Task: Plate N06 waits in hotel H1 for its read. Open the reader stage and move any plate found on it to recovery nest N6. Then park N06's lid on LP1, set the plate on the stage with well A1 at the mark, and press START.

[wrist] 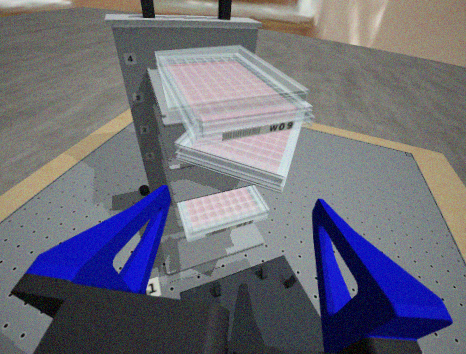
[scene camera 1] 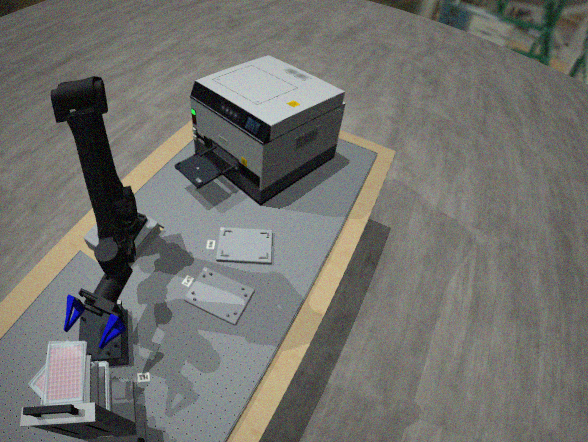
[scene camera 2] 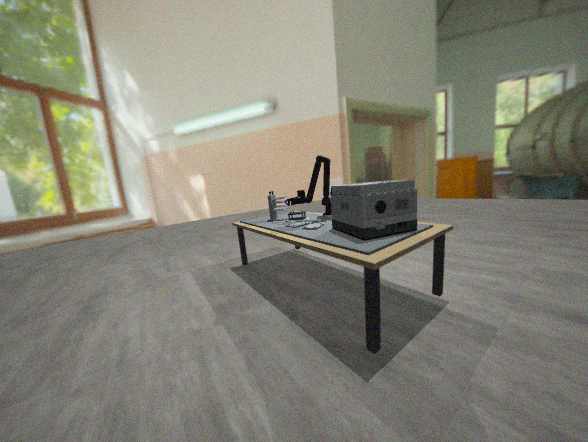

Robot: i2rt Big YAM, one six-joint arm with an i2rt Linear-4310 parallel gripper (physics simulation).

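Frame: origin at the arm's base, x back, y right, z up, level; centimetres.
Where they show: gripper, fingertip midpoint: [wrist: 240, 198] [scene camera 1: 82, 339] [scene camera 2: 287, 201]; arm's base, origin of the base link: [scene camera 1: 128, 228] [scene camera 2: 330, 214].
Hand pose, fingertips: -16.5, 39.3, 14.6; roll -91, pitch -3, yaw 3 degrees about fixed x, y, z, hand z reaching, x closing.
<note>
Each offset is from my fingertips to the top centre of the thing, as dx, dy, dz. "spot": to the spot under its first point.
My gripper [scene camera 1: 84, 338] [scene camera 2: 287, 202] [wrist: 240, 198] is open and empty in front of hotel H1 [scene camera 1: 82, 413] [scene camera 2: 272, 207] [wrist: 182, 21]. In the wrist view, the hotel holds an upper lidded plate {-3.5, +8.2, +5.8} [wrist: 235, 85] labelled W09, sticking out toward me. Below it a plate {-0.1, +8.8, +1.2} [wrist: 260, 155] sits askew. A lower plate {-3.8, +8.5, -6.6} [wrist: 223, 207] shows between and beyond my fingertips; its label is unreadable. Which plate is N06 cannot be told. The reader {-10.5, -93.0, +12.7} [scene camera 1: 300, 135] [scene camera 2: 375, 207] has its dark stage {+1.9, -68.9, -7.6} [scene camera 1: 207, 170] extended, with no plate seen on it. The START button cannot be made out.
A light pad with corner brackets {spot: -20.3, -48.5, -17.2} [scene camera 1: 245, 246] and a pegged light plate {-19.1, -30.6, -16.5} [scene camera 1: 220, 296] lie mid-table with small labels. A dark pegged base {+4.8, -6.3, -10.9} [scene camera 1: 117, 345] [wrist: 255, 300] lies by the hotel, below the gripper. The black arm [scene camera 1: 95, 170] rises at the table's left side.
</note>
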